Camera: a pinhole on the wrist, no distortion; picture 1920 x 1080 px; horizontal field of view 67.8 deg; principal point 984.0 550.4 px. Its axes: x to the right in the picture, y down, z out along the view. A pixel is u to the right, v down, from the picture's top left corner.
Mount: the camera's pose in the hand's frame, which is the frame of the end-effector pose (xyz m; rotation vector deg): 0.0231 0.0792 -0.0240 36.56 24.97 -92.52
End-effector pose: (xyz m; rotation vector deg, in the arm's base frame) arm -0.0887 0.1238 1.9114 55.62 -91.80 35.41
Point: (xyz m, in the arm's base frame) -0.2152 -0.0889 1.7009
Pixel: 525 43
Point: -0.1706 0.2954 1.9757
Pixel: behind the camera
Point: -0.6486 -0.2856 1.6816
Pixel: outside the picture
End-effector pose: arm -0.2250 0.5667 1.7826 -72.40 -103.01 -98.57
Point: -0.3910 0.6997 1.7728
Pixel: outside the picture
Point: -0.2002 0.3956 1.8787
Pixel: behind the camera
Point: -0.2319 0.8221 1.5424
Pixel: 1054 389
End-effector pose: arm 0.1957 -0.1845 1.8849 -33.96 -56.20 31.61
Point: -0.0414 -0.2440 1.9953
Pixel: 812 295
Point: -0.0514 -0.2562 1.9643
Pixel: 786 134
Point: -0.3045 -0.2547 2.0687
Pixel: 496 250
